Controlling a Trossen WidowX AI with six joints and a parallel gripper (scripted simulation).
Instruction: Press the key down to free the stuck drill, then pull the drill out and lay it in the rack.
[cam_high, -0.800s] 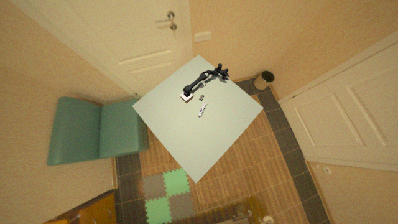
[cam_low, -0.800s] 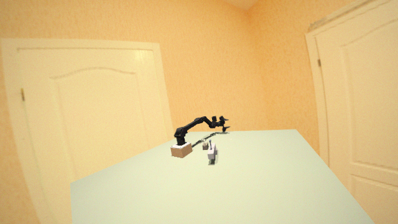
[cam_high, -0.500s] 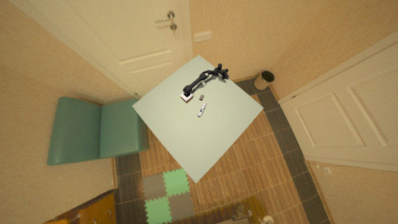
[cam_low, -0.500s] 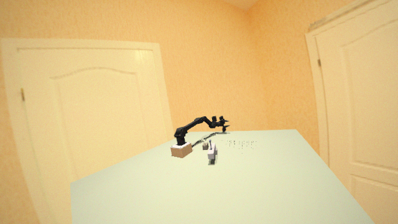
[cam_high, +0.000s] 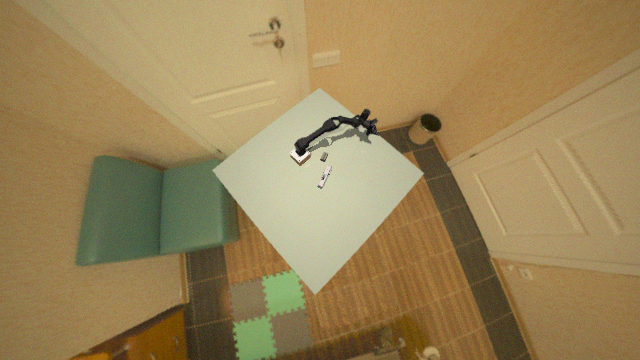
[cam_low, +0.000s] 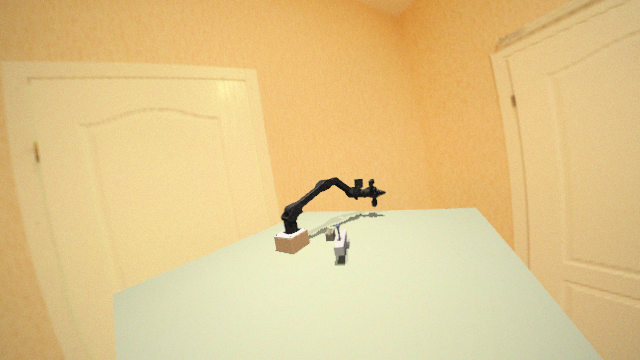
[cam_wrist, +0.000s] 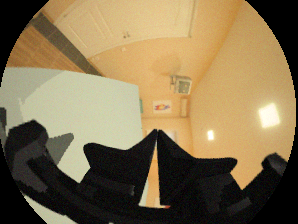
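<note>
The drill is 9 cm behind my gripper tip, 52 cm to the right of it and 10 cm below it. Round my gripper tip: small grey-brown block (21 cm behind, 41 cm to the right, 13 cm below).
</note>
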